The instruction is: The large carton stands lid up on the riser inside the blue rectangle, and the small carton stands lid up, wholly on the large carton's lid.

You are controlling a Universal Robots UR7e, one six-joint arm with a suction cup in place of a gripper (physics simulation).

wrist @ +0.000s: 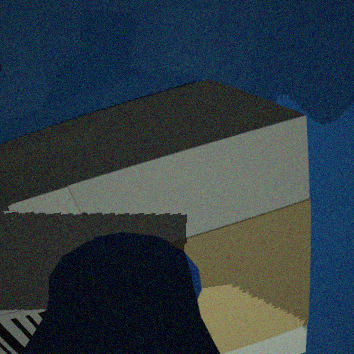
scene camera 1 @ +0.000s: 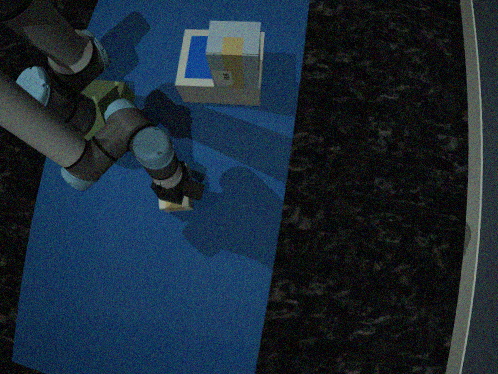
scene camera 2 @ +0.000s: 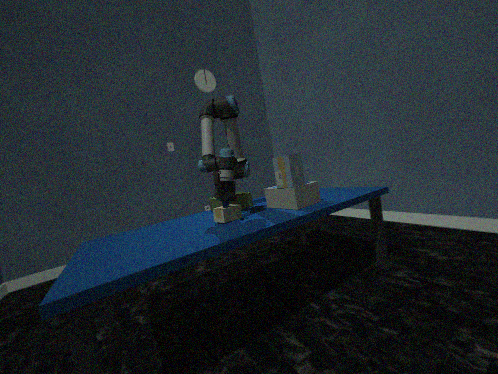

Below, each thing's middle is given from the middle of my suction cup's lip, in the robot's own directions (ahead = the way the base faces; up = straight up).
My suction cup is 35 cm to the right of the large carton (scene camera 1: 233,47), 14 cm short of it and 12 cm below it. The rest, counted from my suction cup: riser (scene camera 1: 194,83) (40 cm to the left, 8 cm ahead, 3 cm below); then small carton (wrist: 222,174) (5 cm below, 2 cm behind, 1 cm to the left).
